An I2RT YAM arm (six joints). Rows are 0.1 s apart.
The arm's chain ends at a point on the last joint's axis. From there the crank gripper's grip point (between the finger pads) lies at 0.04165 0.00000 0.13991 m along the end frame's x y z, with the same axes.
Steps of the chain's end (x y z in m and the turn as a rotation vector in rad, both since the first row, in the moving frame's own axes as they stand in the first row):
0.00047, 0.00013, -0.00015, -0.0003, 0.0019, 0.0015
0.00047, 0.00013, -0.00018, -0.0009, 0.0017, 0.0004
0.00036, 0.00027, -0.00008, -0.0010, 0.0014, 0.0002
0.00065, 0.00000, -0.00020, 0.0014, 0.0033, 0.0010
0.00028, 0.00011, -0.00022, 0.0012, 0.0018, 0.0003
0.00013, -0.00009, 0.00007, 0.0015, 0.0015, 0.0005
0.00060, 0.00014, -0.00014, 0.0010, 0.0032, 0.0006
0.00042, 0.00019, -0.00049, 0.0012, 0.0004, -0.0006
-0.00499, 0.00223, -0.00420, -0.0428, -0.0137, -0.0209
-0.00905, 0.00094, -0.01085, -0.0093, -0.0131, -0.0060
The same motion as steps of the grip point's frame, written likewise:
0.00074, 0.00023, -0.00023, -0.0003, 0.0019, 0.0015
0.00071, 0.00027, -0.00025, -0.0009, 0.0017, 0.0004
0.00056, 0.00042, -0.00014, -0.0010, 0.0014, 0.0002
0.00111, -0.00015, -0.00034, 0.0014, 0.0033, 0.0010
0.00053, -0.00005, -0.00030, 0.0012, 0.0018, 0.0003
0.00034, -0.00028, 0.00001, 0.0015, 0.0015, 0.0005
0.00105, 0.00003, -0.00027, 0.0010, 0.0032, 0.0006
0.00048, 0.00000, -0.00051, 0.0012, 0.0004, -0.0006
-0.00686, 0.00738, -0.00375, -0.0428, -0.0137, -0.0209
-0.01088, 0.00200, -0.01032, -0.0093, -0.0131, -0.0060

